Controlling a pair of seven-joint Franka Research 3 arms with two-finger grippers.
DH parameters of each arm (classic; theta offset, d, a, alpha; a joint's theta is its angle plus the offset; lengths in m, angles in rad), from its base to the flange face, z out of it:
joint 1: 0 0.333 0 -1.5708
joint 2: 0 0 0 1.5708
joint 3: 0 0.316 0.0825 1.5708
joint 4: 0 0 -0.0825 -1.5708
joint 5: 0 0.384 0 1.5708
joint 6: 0 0 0.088 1.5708
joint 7: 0 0.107 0 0
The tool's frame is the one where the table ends.
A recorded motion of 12 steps. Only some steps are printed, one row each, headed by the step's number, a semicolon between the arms.
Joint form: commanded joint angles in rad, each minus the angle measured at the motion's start. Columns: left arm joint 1, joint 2, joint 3, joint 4, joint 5, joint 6, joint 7; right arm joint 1, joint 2, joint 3, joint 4, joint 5, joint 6, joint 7.
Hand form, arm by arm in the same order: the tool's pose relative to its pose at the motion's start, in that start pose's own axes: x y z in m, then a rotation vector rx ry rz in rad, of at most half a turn. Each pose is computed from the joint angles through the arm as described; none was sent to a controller.
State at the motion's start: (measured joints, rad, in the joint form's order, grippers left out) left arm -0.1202 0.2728 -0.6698 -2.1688 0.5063 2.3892 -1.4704; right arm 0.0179 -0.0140 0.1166 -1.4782 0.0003 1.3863 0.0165
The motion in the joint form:
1: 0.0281 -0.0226 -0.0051 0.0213 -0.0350 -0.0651 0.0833; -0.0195 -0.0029 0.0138 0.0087 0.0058 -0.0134 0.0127
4: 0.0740 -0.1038 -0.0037 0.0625 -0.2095 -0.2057 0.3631; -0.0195 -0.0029 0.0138 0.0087 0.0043 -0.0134 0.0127
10: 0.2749 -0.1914 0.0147 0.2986 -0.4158 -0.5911 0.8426; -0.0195 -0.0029 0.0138 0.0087 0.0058 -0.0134 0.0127
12: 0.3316 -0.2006 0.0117 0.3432 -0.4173 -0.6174 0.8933; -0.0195 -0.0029 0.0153 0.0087 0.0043 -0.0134 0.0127
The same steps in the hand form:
1: 0.0184 -0.0075 -0.0104 0.0371 -0.0049 0.0260; -0.0029 0.0022 -0.0042 0.0055 -0.0020 0.0173
4: 0.0501 -0.0258 -0.0463 0.0755 -0.0854 0.1251; -0.0029 0.0023 -0.0042 0.0041 -0.0019 0.0176
10: 0.1679 -0.0980 -0.1400 0.0805 -0.2560 0.2433; -0.0029 0.0022 -0.0042 0.0055 -0.0020 0.0173
12: 0.1954 -0.1177 -0.1580 0.0648 -0.2392 0.2343; -0.0029 0.0015 -0.0042 0.0039 -0.0019 0.0161

